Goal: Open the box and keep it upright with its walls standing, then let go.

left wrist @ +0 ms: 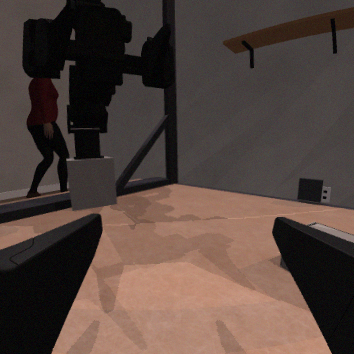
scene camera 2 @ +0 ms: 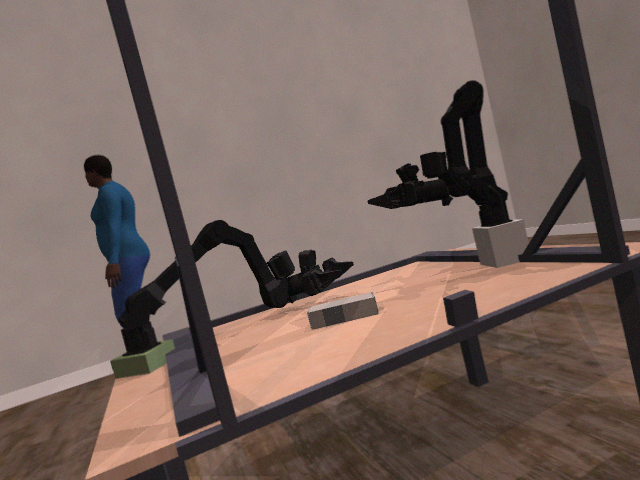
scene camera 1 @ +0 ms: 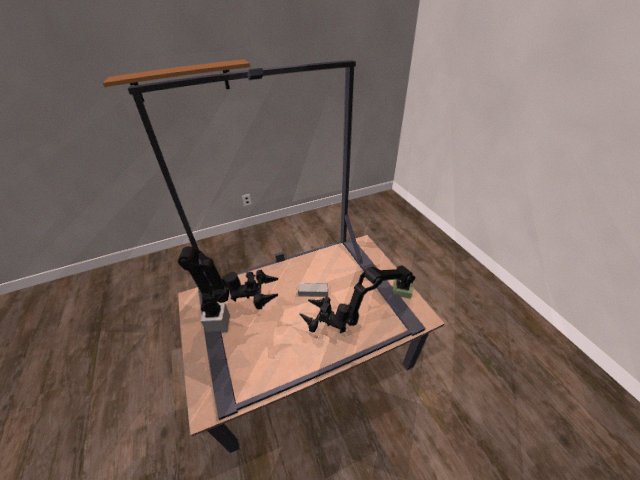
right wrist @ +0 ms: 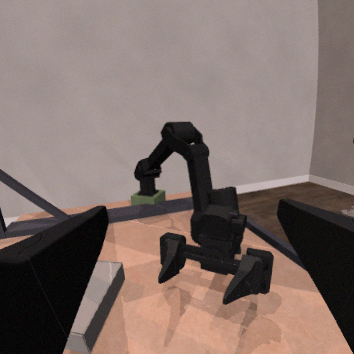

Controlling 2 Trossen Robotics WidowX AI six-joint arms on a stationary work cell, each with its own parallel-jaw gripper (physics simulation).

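Where they show: left gripper, between the fingertips: point(left wrist: 189, 224) point(scene camera 2: 347, 267) point(scene camera 1: 304, 306) point(right wrist: 188, 290); right gripper, between the fingertips: point(left wrist: 124, 15) point(scene camera 2: 370, 201) point(scene camera 1: 278, 286) point(right wrist: 193, 210); left arm's base, origin of its link: point(scene camera 2: 142, 349) point(scene camera 1: 403, 284) point(right wrist: 147, 192); right arm's base, origin of its link: point(left wrist: 88, 157) point(scene camera 2: 496, 223) point(scene camera 1: 213, 311).
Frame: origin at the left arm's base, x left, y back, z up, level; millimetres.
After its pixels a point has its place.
Observation:
The box point(scene camera 1: 312, 289) {x 151, y -467, z -1 mm} point(scene camera 2: 343, 311) {x 105, y -478, z -19 mm} point(right wrist: 102, 290) {x 156, y -460, z -2 mm} is a low, long grey block lying flat on the table, with its light top looking closed. In the left wrist view a sliver of the box point(left wrist: 334, 232) {x 128, y -520, z -3 mm} shows past the finger on the picture's right. My left gripper point(scene camera 1: 305, 308) {x 305, y -461, z 52 mm} point(scene camera 2: 350, 264) {x 305, y -461, z 52 mm} point(left wrist: 189, 224) {x 305, y -461, z 52 mm} point(right wrist: 188, 290) {x 305, y -461, z 52 mm} is open and empty, low over the table beside the box, on its near side in scene camera 1. My right gripper point(scene camera 1: 277, 287) {x 340, y -560, z 213 mm} point(scene camera 2: 370, 201) {x 340, y -560, z 213 mm} is open and empty, higher up and to the left of the box in scene camera 1.
The table point(scene camera 1: 279, 356) {x 533, y -511, z -44 mm} point(scene camera 2: 263, 384) {x -199, y -403, z -44 mm} has a dark frame with tall posts point(scene camera 1: 347, 155) {x -293, y -390, z 567 mm} point(scene camera 2: 155, 139) {x -325, y -411, z 356 mm}. A small dark block point(scene camera 1: 279, 256) {x -38, y -731, z 3 mm} point(scene camera 2: 460, 308) {x -64, y -735, z -9 mm} sits on the table edge beyond the box in scene camera 1. The arms stand on a green base point(scene camera 1: 403, 290) {x 40, y 3, z 1 mm} and a grey base point(scene camera 1: 215, 320) {x 497, y -833, z 64 mm}.

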